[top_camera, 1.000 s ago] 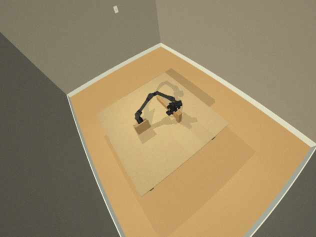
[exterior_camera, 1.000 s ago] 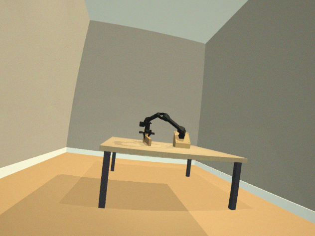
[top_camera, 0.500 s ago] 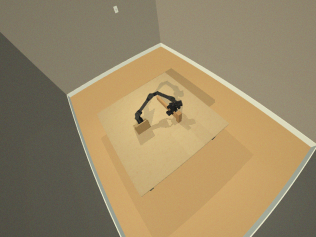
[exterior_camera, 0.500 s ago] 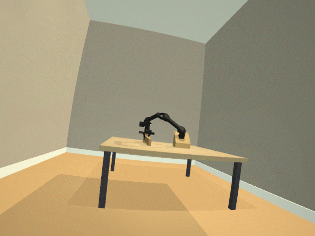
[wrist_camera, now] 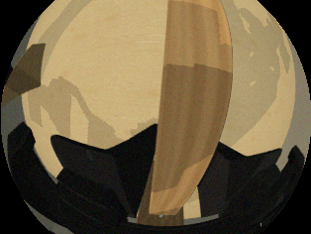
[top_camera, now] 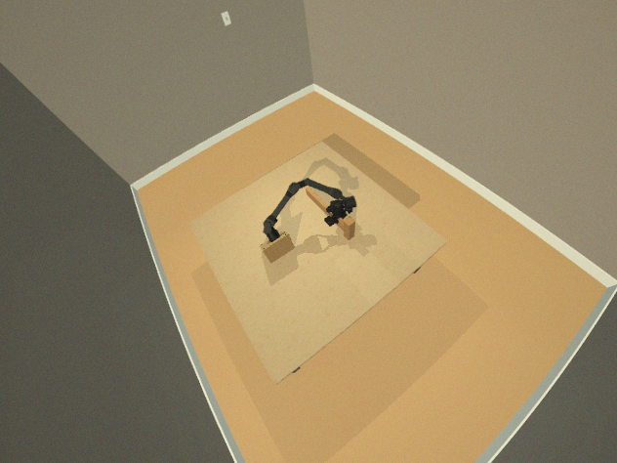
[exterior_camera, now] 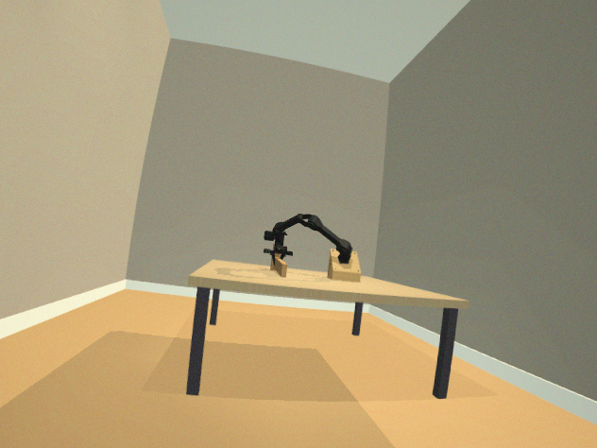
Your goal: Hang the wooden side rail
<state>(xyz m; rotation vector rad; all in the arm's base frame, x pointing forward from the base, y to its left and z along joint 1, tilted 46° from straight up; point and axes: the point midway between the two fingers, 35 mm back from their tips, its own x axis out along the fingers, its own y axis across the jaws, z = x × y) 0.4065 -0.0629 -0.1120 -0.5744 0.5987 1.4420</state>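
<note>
Now: gripper tip 10 cm to the left of the headboard post and 4 cm below it.
</note>
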